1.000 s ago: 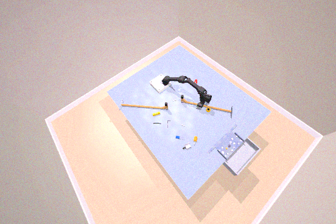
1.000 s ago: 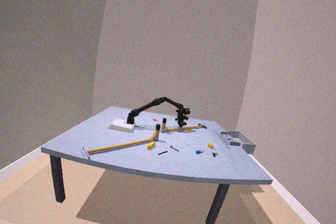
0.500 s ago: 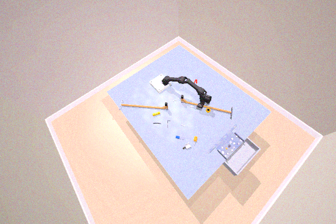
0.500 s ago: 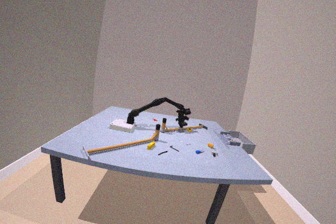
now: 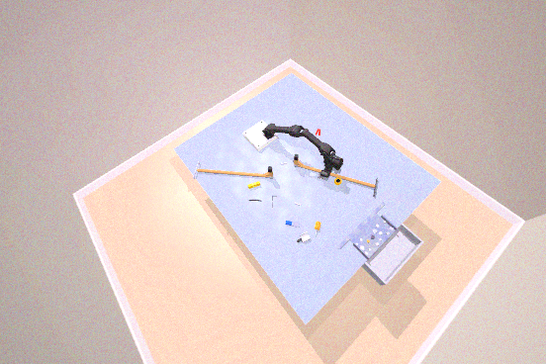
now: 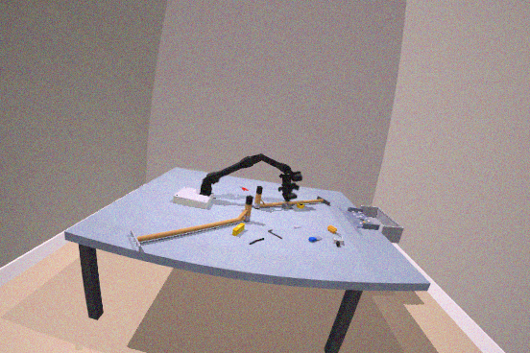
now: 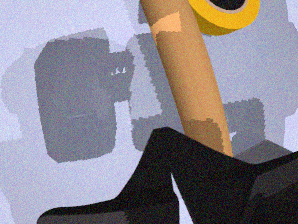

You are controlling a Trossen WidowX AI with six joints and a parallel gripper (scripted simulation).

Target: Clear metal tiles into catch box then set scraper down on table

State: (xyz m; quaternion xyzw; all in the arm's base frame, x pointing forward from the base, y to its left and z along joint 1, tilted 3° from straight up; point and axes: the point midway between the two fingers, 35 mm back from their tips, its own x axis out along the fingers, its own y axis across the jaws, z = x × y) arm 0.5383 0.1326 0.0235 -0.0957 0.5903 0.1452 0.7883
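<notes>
Right now my gripper tip is 20 mm past the grey cup and 70 mm to the left of it. From my gripper tip the other things lie so: orange piece: 230 mm ahead, 360 mm to the right, 10 mm above; then yellow ring: 90 mm ahead, 20 mm to the right; then red clip: 330 mm behind, 210 mm to the left.
</notes>
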